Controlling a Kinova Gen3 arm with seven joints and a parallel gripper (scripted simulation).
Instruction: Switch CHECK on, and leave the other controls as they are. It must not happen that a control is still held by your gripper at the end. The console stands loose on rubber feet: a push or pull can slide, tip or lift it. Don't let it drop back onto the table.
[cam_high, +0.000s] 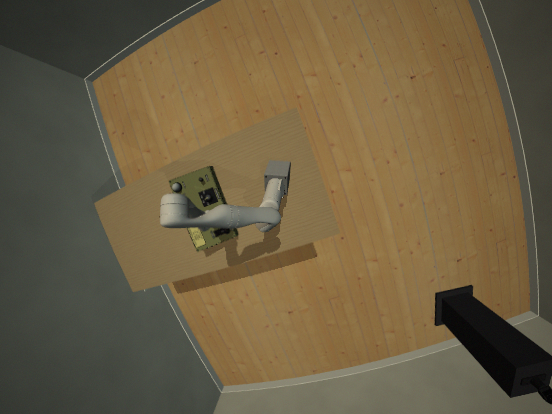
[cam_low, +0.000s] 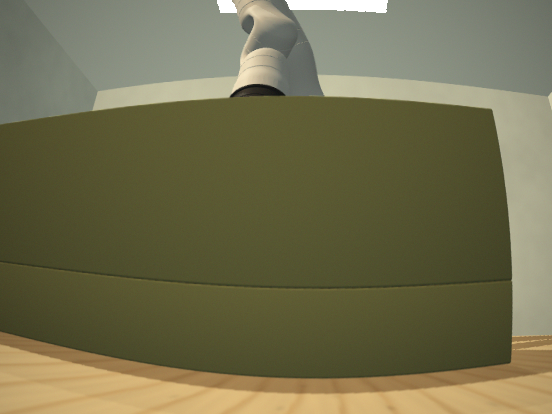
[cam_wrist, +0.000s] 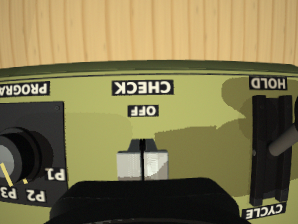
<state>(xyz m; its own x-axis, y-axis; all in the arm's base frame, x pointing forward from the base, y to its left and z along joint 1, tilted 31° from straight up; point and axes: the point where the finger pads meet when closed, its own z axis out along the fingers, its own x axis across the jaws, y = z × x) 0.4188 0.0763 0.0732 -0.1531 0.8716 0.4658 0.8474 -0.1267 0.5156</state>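
Now: the check toggle 20 mm below my hand and 20 mm ahead of it. The rest, counted from my hand: black ball lever: 120 mm to the left, 20 mm behind, 10 mm below; then mode push button: 230 mm to the right, 50 mm ahead, 20 mm below; then olive console: 60 mm ahead, 50 mm to the right, 50 mm below.
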